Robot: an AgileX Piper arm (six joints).
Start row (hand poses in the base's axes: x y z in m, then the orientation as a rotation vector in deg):
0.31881 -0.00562 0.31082 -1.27 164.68 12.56
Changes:
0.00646 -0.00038 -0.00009 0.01 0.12 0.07
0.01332 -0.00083 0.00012 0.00 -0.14 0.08
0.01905 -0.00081 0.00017 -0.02 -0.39 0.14
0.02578 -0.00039 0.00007 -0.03 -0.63 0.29
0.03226 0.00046 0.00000 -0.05 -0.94 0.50
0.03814 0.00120 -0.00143 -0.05 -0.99 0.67
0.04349 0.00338 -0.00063 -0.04 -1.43 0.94
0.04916 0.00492 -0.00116 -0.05 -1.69 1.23
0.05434 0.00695 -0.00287 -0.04 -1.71 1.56
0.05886 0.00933 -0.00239 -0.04 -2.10 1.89
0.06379 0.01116 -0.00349 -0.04 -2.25 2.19
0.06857 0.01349 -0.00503 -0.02 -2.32 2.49
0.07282 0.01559 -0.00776 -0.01 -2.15 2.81
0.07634 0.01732 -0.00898 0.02 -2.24 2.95
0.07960 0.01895 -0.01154 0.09 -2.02 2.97
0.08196 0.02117 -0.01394 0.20 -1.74 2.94
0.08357 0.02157 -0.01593 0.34 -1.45 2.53
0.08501 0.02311 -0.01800 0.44 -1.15 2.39
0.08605 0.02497 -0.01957 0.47 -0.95 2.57
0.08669 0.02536 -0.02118 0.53 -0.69 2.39
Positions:
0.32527 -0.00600 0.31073 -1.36 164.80 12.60
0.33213 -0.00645 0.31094 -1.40 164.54 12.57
0.33786 -0.00643 0.31099 -1.51 164.30 12.53
0.34459 -0.00601 0.31089 -1.76 164.07 12.53
0.35107 -0.00516 0.31082 -2.09 163.77 12.52
0.35695 -0.00442 0.30939 -2.34 163.73 12.54
0.36230 -0.00224 0.31019 -2.77 163.30 12.58
0.36797 -0.00070 0.30966 -3.21 163.06 12.60
0.37315 0.00133 0.30795 -3.68 163.05 12.68
0.37767 0.00371 0.30843 -4.18 162.67 12.71
0.38260 0.00554 0.30733 -4.62 162.52 12.75
0.38738 0.00787 0.30579 -5.05 162.46 12.83
0.39163 0.00997 0.30306 -5.49 162.63 12.92
0.39515 0.01170 0.30184 -5.69 162.54 12.98
0.39841 0.01333 0.29928 -5.69 162.75 13.10
0.40077 0.01555 0.29688 -5.61 163.02 13.28
0.40238 0.01595 0.29489 -4.97 163.29 13.42
0.40382 0.01749 0.29282 -4.73 163.57 13.56
0.40486 0.01935 0.29125 -4.96 163.77 13.65
0.40550 0.01974 0.28964 -4.67 164.02 13.73

